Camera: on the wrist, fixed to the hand. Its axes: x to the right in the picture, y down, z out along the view.
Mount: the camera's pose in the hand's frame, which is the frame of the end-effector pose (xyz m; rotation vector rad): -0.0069 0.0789 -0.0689 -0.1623 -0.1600 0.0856
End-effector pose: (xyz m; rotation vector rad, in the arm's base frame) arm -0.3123 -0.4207 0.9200 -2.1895 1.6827 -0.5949
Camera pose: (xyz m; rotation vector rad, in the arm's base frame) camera -0.4144 -0.4342 0.9402 -2.1944 1.7831 -0.2614
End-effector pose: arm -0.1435 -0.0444 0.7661 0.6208 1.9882 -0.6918
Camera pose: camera -0.1291 0.0580 0.7840 0.5328 1.8371 -0.5063
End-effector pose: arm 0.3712 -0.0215 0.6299 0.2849 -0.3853 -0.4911
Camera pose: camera 0.4264 0.0605 0.5945 0.0717 -0.5082 -0.4595
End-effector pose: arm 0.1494 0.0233 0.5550 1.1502 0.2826 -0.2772
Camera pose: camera 0.1658 0.1174 0.5985 0.9713 0.1122 -0.2643
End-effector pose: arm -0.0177 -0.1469 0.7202 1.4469 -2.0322 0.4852
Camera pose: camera -0.0727 -0.0736 0.7714 1.3426 -2.2108 0.2384
